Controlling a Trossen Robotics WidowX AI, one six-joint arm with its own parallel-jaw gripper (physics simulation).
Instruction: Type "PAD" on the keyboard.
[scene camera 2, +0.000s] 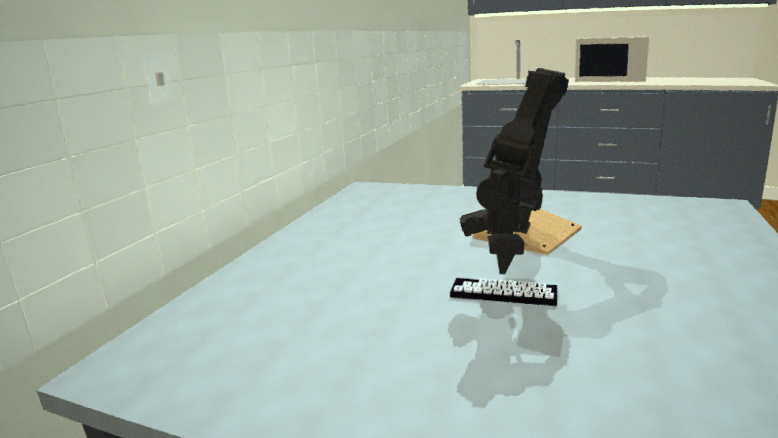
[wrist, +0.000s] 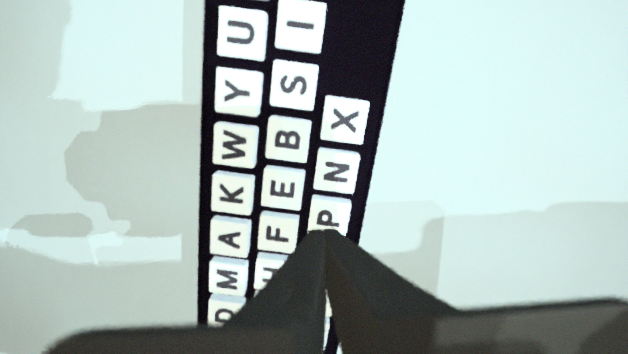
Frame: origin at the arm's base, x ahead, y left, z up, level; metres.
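Where they show: gripper, fingertip midpoint: (scene camera 2: 502, 273) (wrist: 322, 241).
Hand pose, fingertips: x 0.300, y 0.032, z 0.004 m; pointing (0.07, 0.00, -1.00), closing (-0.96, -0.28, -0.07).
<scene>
Things, the pixels of their centre, and the offset from my fingertips. Level surfaces: height alone.
- black keyboard, body centre: (wrist: 281, 215) (scene camera 2: 503, 290) dx +0.016, dy +0.008, dz -0.028 m
- P key, body centre: (wrist: 328, 216) dx -0.003, dy +0.000, dz -0.022 m
- F key, body centre: (wrist: 278, 232) dx +0.016, dy +0.012, dz -0.022 m
- D key, body centre: (wrist: 226, 312) dx +0.030, dy +0.059, dz -0.022 m
- pale blue table, surface height: dz -0.037 m
The black keyboard (scene camera 2: 454, 294) (wrist: 357, 55) with white letter keys lies flat on the table. My gripper (scene camera 2: 503, 272) (wrist: 322, 241) is shut and empty, pointing down, with its tips a little above the keyboard. In the wrist view the tips overlap the lower edge of the P key (wrist: 328, 212), whose letter shows. The A key (wrist: 230, 238) shows to the left, in the row along the keyboard's left edge, with the F key (wrist: 278, 233) between. The D key (wrist: 223, 314) is partly hidden behind the gripper, at the bottom of that same row.
A tan wooden board (scene camera 2: 552, 231) lies on the pale blue table (scene camera 2: 272, 326) behind the keyboard, partly hidden by the arm. A tiled wall (scene camera 2: 228, 146) runs along the left. Dark cabinets (scene camera 2: 609, 127) and a microwave (scene camera 2: 638, 59) stand at the back.
</scene>
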